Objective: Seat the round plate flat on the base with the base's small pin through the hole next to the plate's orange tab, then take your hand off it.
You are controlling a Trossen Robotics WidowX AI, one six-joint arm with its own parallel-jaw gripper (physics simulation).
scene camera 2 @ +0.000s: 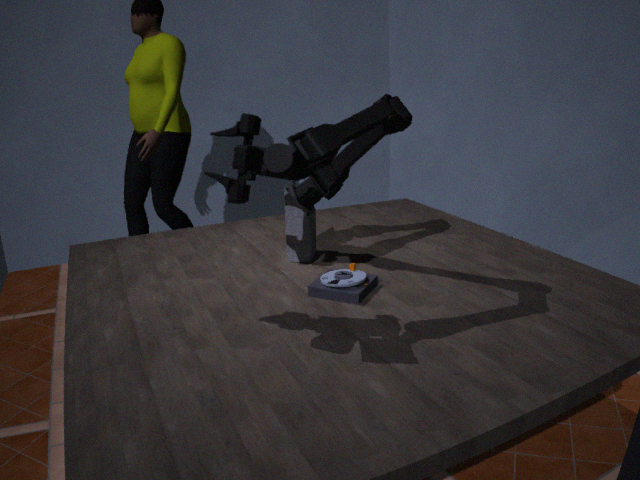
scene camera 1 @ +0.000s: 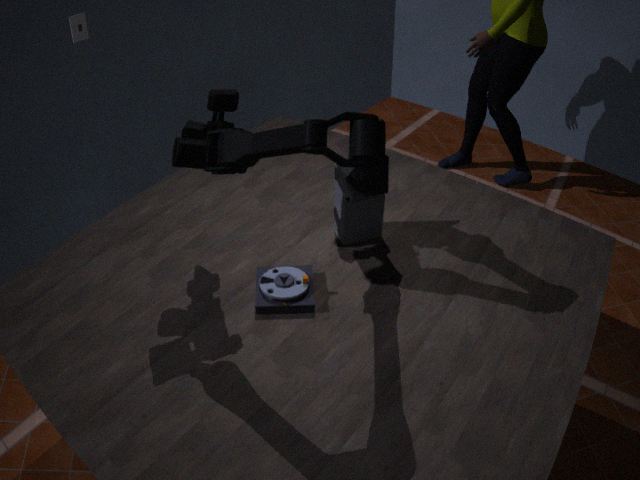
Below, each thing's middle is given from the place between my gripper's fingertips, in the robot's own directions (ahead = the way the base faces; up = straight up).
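Scene:
You'd find my gripper 28 cm to the right of the round pale plate (scene camera 1: 267, 281), 6 cm short of it and 29 cm above it. There's a dark square base (scene camera 1: 305, 303) as well, and that one's well to the left of my hand, slightly ahead of it and a long way below it.

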